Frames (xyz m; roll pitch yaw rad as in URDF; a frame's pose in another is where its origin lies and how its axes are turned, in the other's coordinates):
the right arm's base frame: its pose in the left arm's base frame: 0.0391 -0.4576 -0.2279 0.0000 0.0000 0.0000
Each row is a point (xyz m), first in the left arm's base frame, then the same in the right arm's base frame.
Working: the left arm's base frame: its pose in the right arm's base frame: -0.0391 0.4576 0.2279 0.0000 0.0000 0.0000

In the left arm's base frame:
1: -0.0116 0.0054 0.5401
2: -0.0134 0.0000 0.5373
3: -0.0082 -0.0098 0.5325
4: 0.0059 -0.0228 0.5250
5: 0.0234 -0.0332 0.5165
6: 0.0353 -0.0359 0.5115
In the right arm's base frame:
1: -0.0507 0.4630 0.7680
2: -0.0525 0.4576 0.7652
3: -0.0473 0.4478 0.7604
4: -0.0332 0.4348 0.7529
5: -0.0157 0.4244 0.7444
6: -0.0038 0.4217 0.7394

